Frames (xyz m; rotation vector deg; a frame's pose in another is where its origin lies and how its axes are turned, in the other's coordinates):
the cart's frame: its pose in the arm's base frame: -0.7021 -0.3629 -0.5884 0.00 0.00 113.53
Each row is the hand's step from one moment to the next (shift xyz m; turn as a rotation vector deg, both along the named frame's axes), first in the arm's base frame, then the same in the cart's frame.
Working: the arm's base frame: its pose in the cart's frame: 0.0524 -0.7886 0.5884 0.00 0.00 -113.53

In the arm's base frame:
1: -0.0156 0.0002 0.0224 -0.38 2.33 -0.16
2: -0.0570 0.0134 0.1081 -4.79 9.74 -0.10
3: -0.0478 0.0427 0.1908 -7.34 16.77 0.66
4: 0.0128 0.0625 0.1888 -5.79 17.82 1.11
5: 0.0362 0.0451 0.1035 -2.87 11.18 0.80
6: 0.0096 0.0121 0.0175 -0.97 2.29 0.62
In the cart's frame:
1: 0.0064 0.0142 0.0224 2.29 -0.58 -0.16
2: 0.0350 0.0469 0.1081 10.84 0.50 -0.10
3: 0.0582 0.0268 0.1908 18.31 0.03 0.66
4: 0.0522 -0.0367 0.1888 18.65 -1.81 1.11
5: 0.0269 -0.0512 0.1035 11.40 -1.83 0.80
6: 0.0073 -0.0136 0.0175 2.49 -0.02 0.62

